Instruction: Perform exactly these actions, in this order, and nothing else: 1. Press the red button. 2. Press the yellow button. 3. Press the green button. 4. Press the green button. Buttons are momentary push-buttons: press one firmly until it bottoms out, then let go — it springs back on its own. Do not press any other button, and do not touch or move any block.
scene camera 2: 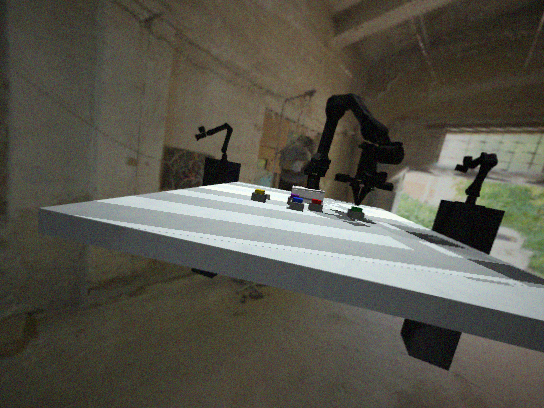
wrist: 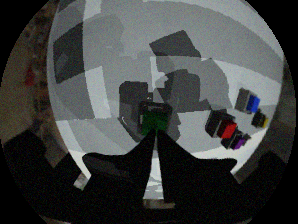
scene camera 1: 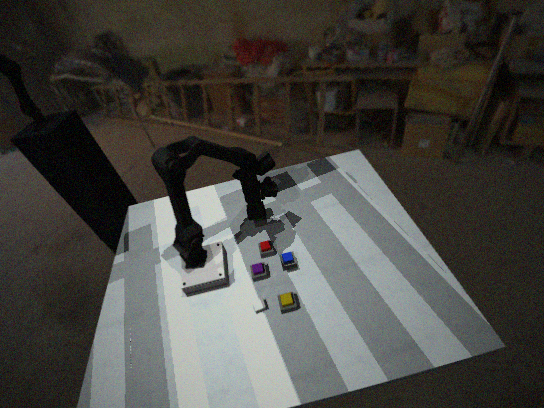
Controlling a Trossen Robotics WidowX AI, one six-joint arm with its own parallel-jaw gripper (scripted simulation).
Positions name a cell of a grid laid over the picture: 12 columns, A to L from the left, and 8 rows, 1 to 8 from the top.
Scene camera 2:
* my gripper: H5
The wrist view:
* my gripper: G5
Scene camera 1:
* my gripper: F5
